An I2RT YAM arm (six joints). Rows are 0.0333 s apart.
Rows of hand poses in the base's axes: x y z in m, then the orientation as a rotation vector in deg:
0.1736 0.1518 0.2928 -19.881 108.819 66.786
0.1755 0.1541 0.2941 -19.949 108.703 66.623
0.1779 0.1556 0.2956 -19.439 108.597 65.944
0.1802 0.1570 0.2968 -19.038 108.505 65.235
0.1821 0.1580 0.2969 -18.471 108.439 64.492
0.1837 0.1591 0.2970 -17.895 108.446 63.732
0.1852 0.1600 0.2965 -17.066 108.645 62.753
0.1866 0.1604 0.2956 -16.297 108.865 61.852
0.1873 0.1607 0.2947 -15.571 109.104 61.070
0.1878 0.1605 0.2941 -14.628 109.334 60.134
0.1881 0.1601 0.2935 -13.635 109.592 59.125
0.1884 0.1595 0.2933 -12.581 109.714 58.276
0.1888 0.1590 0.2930 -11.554 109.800 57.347
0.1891 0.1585 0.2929 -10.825 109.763 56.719
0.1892 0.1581 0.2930 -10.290 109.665 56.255
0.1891 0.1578 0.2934 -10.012 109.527 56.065
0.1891 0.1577 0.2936 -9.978 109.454 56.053
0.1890 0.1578 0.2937 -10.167 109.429 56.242
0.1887 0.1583 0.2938 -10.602 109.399 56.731
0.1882 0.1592 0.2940 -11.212 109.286 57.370
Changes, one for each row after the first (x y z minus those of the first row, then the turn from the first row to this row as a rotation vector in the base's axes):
0.0019 0.0023 0.0013 -0.062 -0.178 -0.060
0.0043 0.0038 0.0028 -0.210 -0.385 -0.768
0.0066 0.0052 0.0040 -0.421 -0.621 -1.418
0.0085 0.0062 0.0041 -0.605 -0.797 -2.192
0.0101 0.0073 0.0042 -0.830 -0.915 -2.967
0.0116 0.0082 0.0037 -1.179 -0.879 -3.988
0.0130 0.0086 0.0028 -1.516 -0.808 -4.923
0.0137 0.0089 0.0019 -1.812 -0.683 -5.763
0.0142 0.0087 0.0013 -2.116 -0.549 -6.827
0.0145 0.0083 0.0007 -2.459 -0.394 -7.953
0.0148 0.0077 0.0005 -2.628 -0.263 -9.062
0.0152 0.0072 0.0002 -2.838 -0.191 -10.201
0.0155 0.0067 0.0001 -2.926 -0.203 -11.012
0.0156 0.0063 0.0002 -2.960 -0.270 -11.624
0.0155 0.0060 0.0006 -2.908 -0.357 -11.934
0.0155 0.0059 0.0008 -2.869 -0.409 -11.978
0.0154 0.0060 0.0009 -2.815 -0.427 -11.762
0.0151 0.0065 0.0010 -2.672 -0.424 -11.228
0.0146 0.0074 0.0012 -2.466 -0.491 -10.519

